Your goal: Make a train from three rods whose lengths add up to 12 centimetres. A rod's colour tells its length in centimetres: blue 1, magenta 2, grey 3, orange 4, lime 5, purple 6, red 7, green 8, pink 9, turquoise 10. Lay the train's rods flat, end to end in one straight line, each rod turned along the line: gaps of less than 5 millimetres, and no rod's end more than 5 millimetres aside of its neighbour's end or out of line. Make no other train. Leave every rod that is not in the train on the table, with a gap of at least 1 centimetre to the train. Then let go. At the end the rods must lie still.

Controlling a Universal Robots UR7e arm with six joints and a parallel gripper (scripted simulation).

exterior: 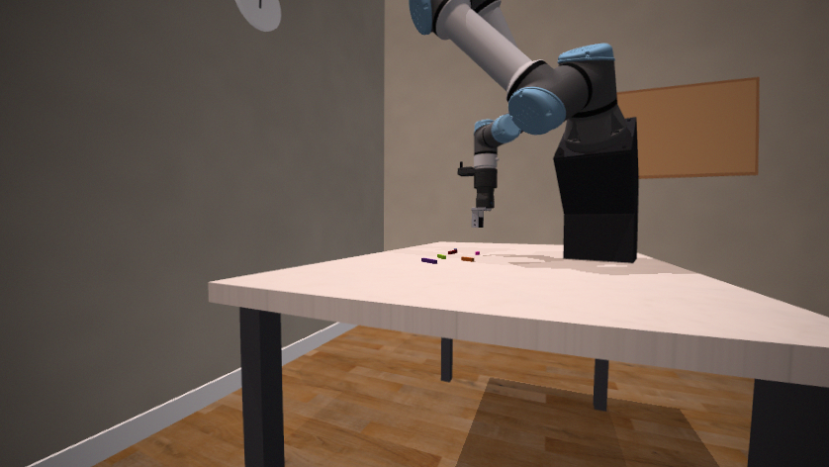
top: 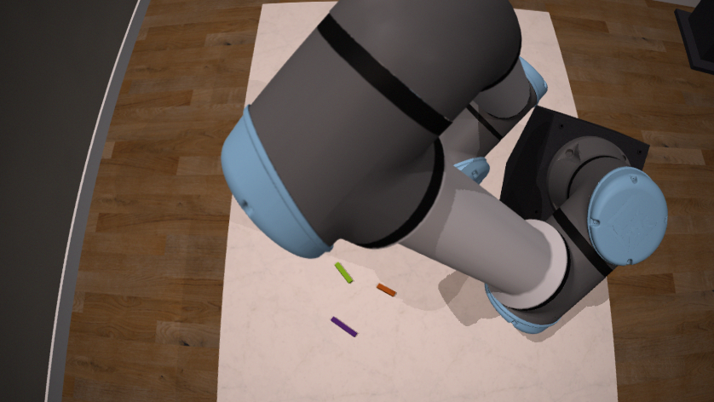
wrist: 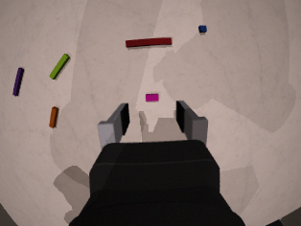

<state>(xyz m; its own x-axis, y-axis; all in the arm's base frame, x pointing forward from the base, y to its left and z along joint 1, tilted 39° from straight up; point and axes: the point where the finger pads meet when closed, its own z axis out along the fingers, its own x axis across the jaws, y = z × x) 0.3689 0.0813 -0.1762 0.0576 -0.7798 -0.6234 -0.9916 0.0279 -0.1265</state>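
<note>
Right now my hand is 40 mm past the orange rod, 190 mm to the right of it and 100 mm above it. The rest, counted from my hand: magenta rod 100 mm below; then red rod 90 mm ahead, 10 mm to the left, 100 mm below; then blue rod 110 mm ahead, 80 mm to the right, 100 mm below.
</note>
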